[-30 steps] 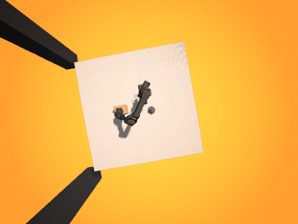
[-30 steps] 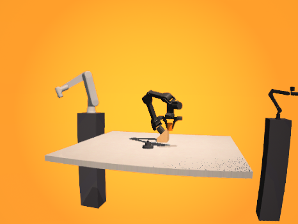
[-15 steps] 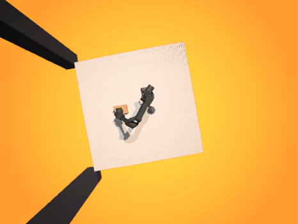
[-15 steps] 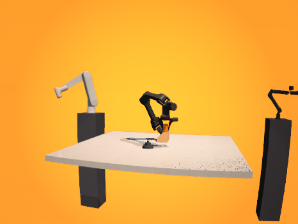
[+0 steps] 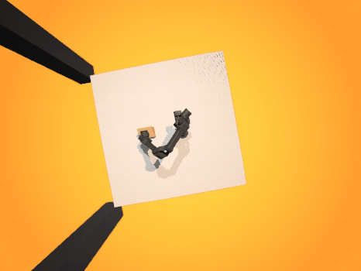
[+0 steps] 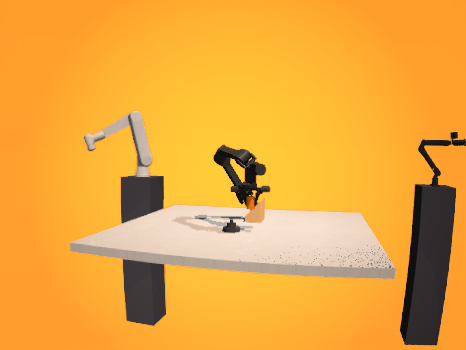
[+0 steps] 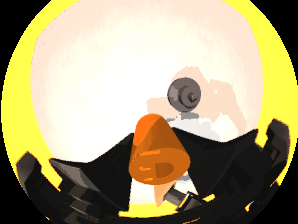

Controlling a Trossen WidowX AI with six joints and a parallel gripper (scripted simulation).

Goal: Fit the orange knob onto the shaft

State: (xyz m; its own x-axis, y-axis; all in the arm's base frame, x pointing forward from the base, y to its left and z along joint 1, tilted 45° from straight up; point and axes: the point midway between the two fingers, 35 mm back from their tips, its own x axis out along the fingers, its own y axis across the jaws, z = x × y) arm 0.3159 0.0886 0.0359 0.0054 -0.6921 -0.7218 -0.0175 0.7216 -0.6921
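My gripper tip is now 90 mm to the left of the round dark pedestal, 90 mm above it and 30 mm short of it. Round my gripper tip: orange knob: 20 mm above.
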